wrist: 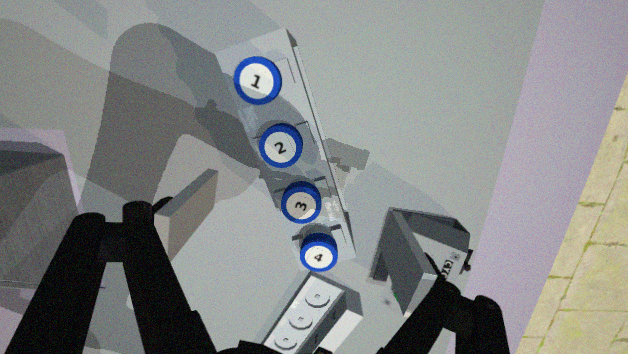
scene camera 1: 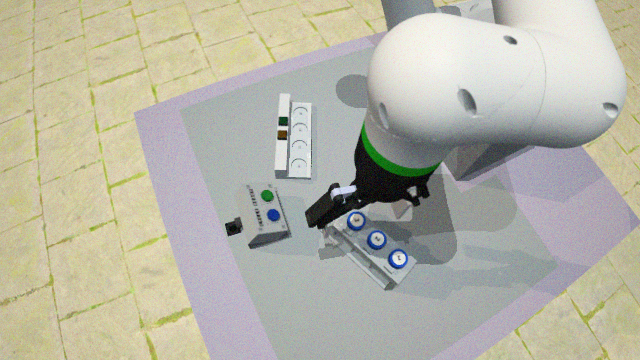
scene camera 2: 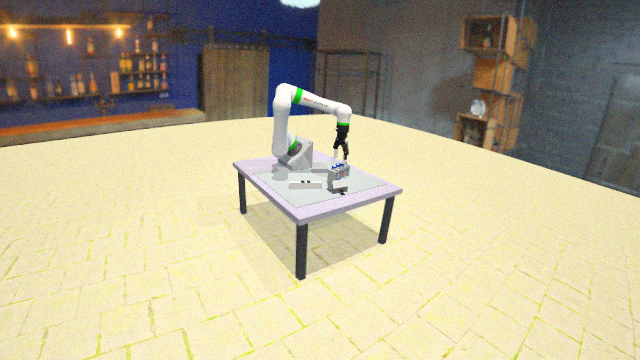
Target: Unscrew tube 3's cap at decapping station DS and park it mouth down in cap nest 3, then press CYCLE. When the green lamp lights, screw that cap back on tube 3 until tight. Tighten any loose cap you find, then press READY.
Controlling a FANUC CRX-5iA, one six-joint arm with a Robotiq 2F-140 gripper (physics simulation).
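Frame: origin at the arm's base, x back, y left, z down, level; millimetres.
Seen in the pictures: gripper, fingertip midpoint: (wrist: 302,209) (scene camera 1: 360,220) (scene camera 2: 339,160); arm's base at its link origin: (scene camera 2: 295,149).
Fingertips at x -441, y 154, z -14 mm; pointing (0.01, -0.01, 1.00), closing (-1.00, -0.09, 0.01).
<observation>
Pixels of each thing's top centre, then the offset from my fingertips to it. "spot": a spot on its surface instead.
- Blue-rimmed cap 3 at its top centre: (wrist: 300,206) (scene camera 1: 356,219) dz +25, dx +1, dy -10 mm
- cap 2 at its top centre: (wrist: 280,147) (scene camera 1: 377,238) dz +28, dx +24, dy +36 mm
- cap 4 at its top centre: (wrist: 318,257) dz +25, dx -21, dy -58 mm
- Cap 1 at its top centre: (wrist: 256,81) (scene camera 1: 399,257) dz +28, dx +47, dy +83 mm
- cap nest strip at a spot on its surface: (wrist: 306,310) spot: dz +138, dx -28, dy -237 mm
- button box at its top centre: (wrist: 435,293) (scene camera 1: 258,205) (scene camera 2: 337,178) dz +66, dx -161, dy -115 mm
- green button at its top centre: (scene camera 1: 266,194) dz +75, dx -139, dy -137 mm
- blue button at its top centre: (scene camera 1: 272,213) dz +75, dx -139, dy -92 mm
- small black block at a spot on its surface: (scene camera 1: 233,227) spot: dz +138, dx -226, dy -112 mm
- green lamp at its top centre: (scene camera 1: 283,120) dz +96, dx -45, dy -318 mm
- amber lamp at its top centre: (scene camera 1: 282,134) dz +96, dx -59, dy -280 mm
The rack (scene camera 1: 406,274) (wrist: 272,44) holds capped tubes in a row. Blue-rimmed cap 3 (scene camera 1: 356,220) (wrist: 301,202) sits on its tube between cap 2 (scene camera 1: 377,240) (wrist: 280,145) and cap 4 (wrist: 318,255). Cap 1 (scene camera 1: 398,258) (wrist: 257,80) is at the far end. Cap 4 is hidden by a finger in scene camera 1. My gripper (scene camera 2: 340,158) (wrist: 302,209) is wide open and empty, pointing down, its fingers either side of the rack's cap 3 and 4 end. The cap nest strip (scene camera 1: 300,137) (wrist: 306,310) shows empty round nests. Whether any cap is loose cannot be told.
The button box (scene camera 1: 262,225) (wrist: 446,252) has a green button (scene camera 1: 267,195) and a blue button (scene camera 1: 273,215). It stands beyond one finger, with a small black block (scene camera 1: 233,227) beside it. The green lamp (scene camera 1: 283,121) and amber lamp (scene camera 1: 282,134) look dark.
</observation>
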